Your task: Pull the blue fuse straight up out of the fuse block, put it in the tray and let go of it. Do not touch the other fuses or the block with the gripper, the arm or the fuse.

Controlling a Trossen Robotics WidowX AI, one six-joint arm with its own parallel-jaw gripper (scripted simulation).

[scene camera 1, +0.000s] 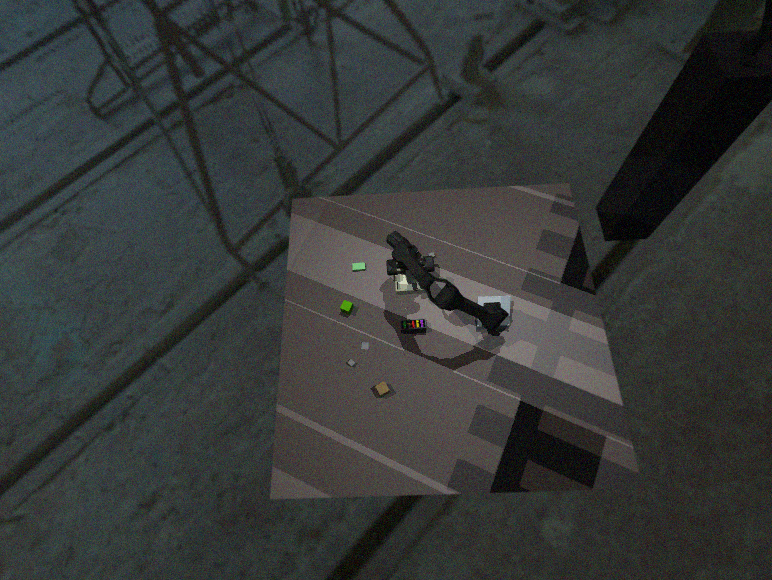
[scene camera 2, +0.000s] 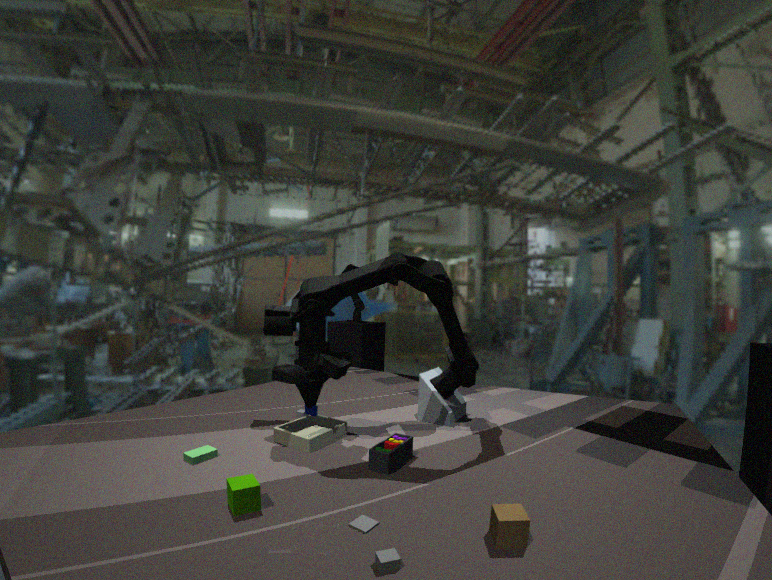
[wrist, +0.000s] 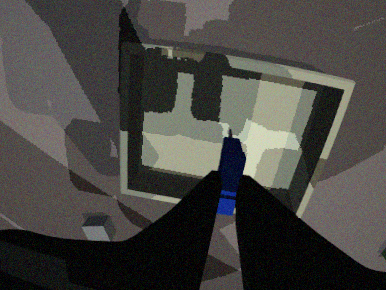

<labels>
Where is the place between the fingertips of the gripper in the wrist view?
At 228, 182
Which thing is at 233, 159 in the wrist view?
A blue fuse.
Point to a bright green cube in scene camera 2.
At 243, 492
</labels>
